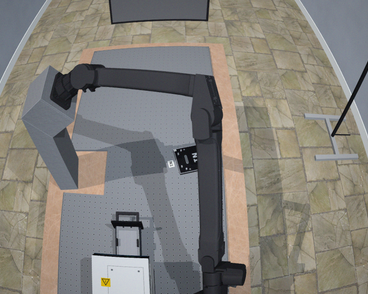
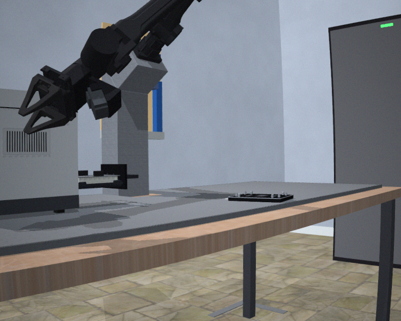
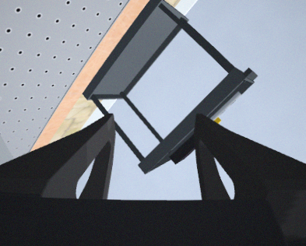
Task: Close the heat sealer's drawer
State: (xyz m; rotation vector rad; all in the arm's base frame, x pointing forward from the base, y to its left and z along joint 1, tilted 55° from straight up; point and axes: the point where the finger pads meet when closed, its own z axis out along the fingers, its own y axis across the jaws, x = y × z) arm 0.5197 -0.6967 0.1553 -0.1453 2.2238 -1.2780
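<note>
The sealer drawer is 340 mm to the left of my hand, 270 mm behind it and 130 mm below it. From my hand the other things lie so: white tag 710 mm to the left, 200 mm below, 80 mm behind.
</note>
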